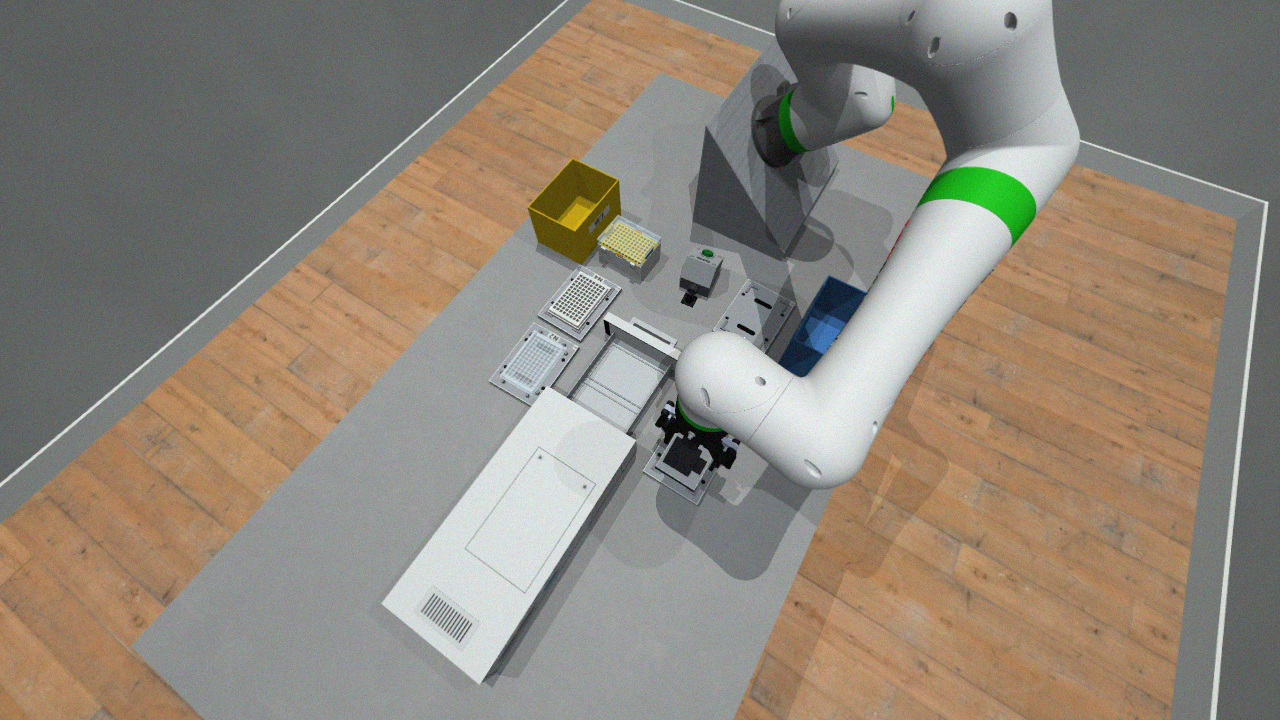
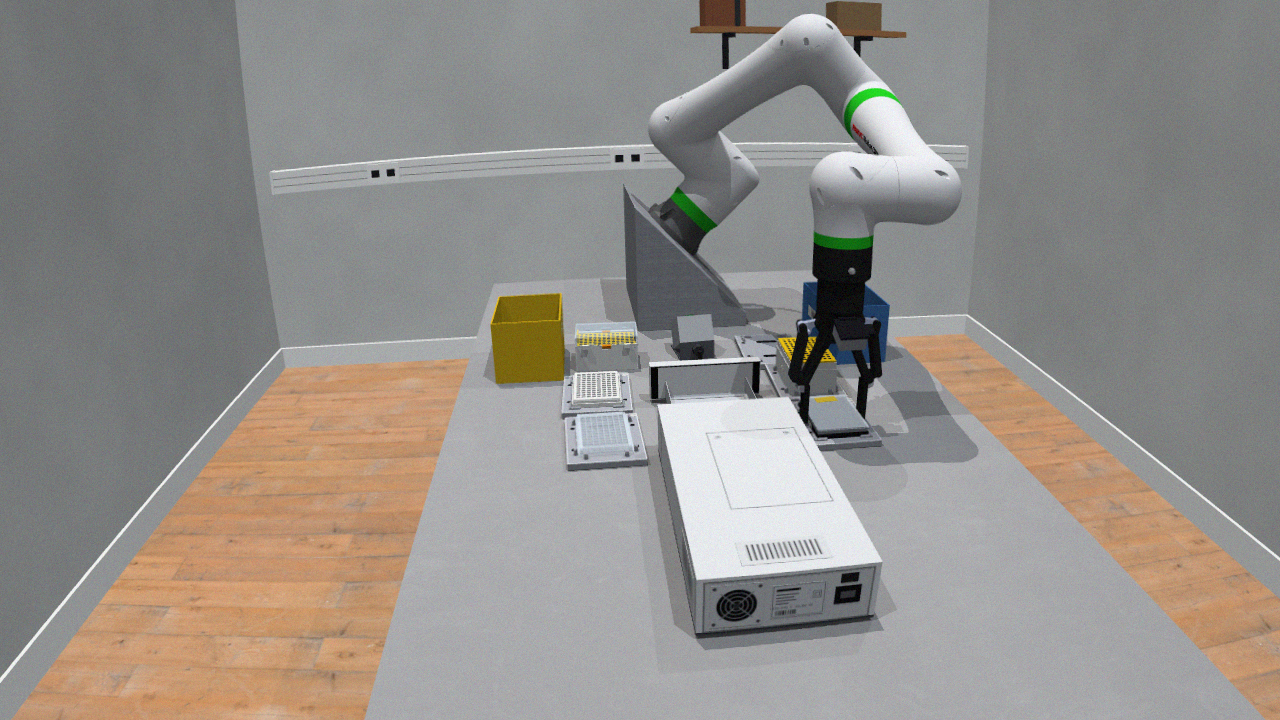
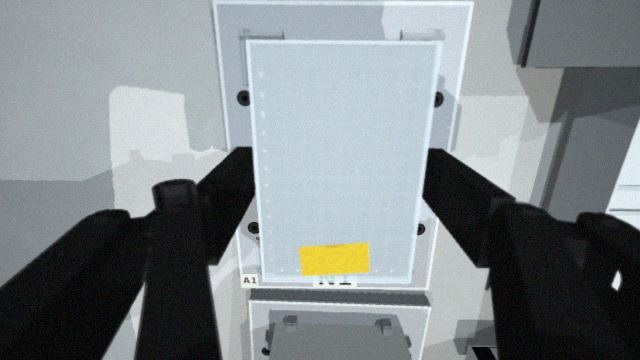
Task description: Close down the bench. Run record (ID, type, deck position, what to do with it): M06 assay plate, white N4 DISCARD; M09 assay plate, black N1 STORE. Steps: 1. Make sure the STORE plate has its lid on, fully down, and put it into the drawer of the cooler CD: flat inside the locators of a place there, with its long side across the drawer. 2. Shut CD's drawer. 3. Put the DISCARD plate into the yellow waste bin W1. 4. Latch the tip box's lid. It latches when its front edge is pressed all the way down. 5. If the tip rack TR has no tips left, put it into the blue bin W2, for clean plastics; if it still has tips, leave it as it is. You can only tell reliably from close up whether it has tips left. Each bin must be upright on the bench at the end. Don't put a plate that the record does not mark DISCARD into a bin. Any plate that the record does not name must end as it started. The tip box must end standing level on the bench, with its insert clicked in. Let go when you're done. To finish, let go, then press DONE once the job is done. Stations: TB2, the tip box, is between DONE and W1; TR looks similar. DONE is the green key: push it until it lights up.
Scene:
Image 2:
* my gripper: 832, 417
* white assay plate: 591, 389
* yellow bin W1: 534, 351

